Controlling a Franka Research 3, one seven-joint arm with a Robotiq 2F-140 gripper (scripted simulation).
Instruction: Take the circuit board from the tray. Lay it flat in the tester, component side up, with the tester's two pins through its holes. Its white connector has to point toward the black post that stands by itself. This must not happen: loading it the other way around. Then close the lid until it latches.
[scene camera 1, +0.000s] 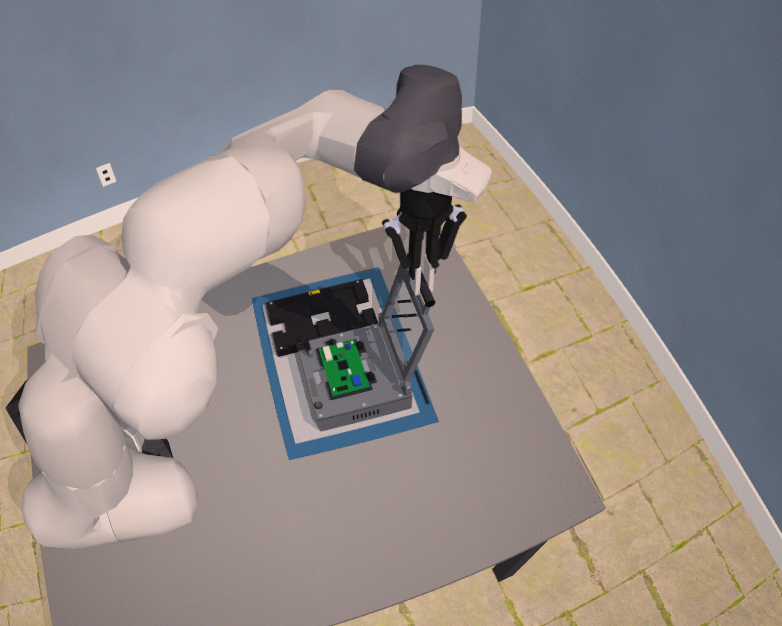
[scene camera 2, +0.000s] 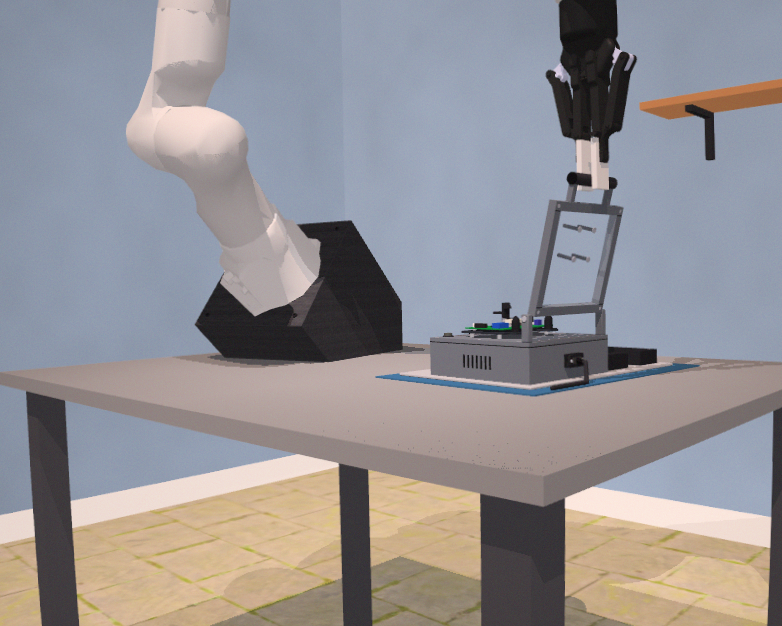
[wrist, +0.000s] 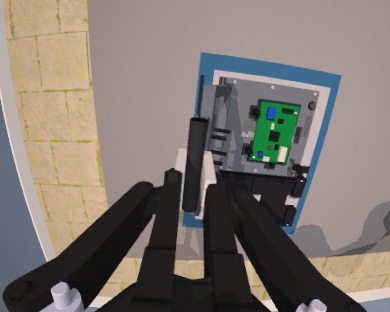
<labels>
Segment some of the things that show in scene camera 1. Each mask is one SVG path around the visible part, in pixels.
My gripper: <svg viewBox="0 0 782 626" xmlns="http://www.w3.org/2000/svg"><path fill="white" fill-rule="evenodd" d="M409 189L406 192L400 192L400 208L397 211L397 216L392 220L383 220L382 224L386 234L393 239L392 241L402 268L407 269L409 267L410 285L416 296L420 295L420 263L424 232L426 232L424 278L430 291L433 292L434 275L436 268L439 267L438 260L448 258L459 227L467 218L467 215L460 204L452 206L452 196ZM401 224L410 230L409 252L407 255L399 235Z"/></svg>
A green circuit board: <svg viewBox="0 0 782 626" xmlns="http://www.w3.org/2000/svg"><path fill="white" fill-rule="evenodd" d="M355 340L319 348L332 396L370 387Z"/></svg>
</labels>
